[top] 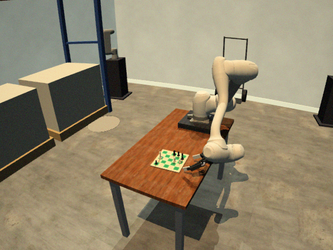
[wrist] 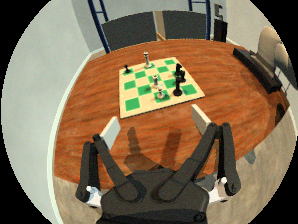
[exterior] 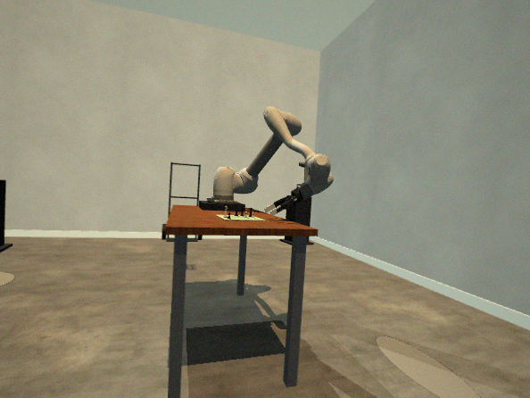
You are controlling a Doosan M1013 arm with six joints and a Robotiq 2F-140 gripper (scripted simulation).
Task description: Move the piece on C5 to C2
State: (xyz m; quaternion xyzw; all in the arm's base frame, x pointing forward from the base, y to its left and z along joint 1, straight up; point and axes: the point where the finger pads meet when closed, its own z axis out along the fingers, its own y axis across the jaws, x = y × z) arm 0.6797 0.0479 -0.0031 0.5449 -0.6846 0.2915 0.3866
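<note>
My hand is 12 cm past the black piece, 15 cm to the left of it and 2 cm above it. Also, from my hand: white piece 5 cm behind, 23 cm to the right, 1 cm below; then chessboard 5 cm behind, 16 cm to the right, 4 cm below.
</note>
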